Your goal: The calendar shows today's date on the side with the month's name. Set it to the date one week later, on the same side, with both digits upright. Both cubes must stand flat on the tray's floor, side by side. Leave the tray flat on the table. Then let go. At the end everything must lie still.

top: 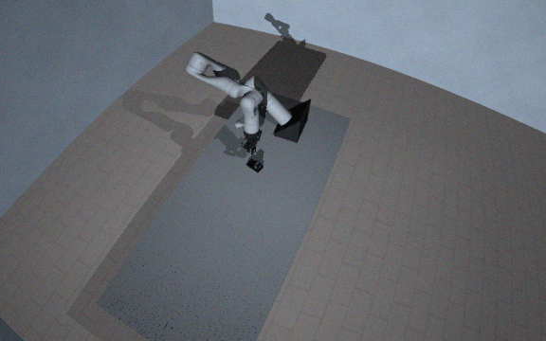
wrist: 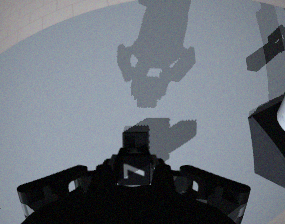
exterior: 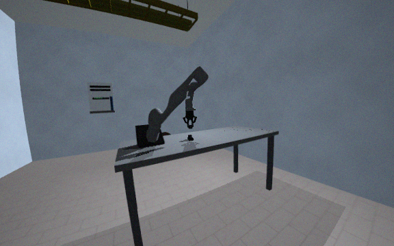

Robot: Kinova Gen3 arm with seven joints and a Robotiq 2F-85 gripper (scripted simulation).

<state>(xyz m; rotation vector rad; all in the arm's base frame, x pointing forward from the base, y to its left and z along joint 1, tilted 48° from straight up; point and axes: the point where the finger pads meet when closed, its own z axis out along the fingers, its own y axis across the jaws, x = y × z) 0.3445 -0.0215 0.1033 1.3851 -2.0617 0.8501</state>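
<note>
The dark calendar tray is 10 mm ahead of my hand, 20 mm to the left of it and 130 mm below it.
</note>
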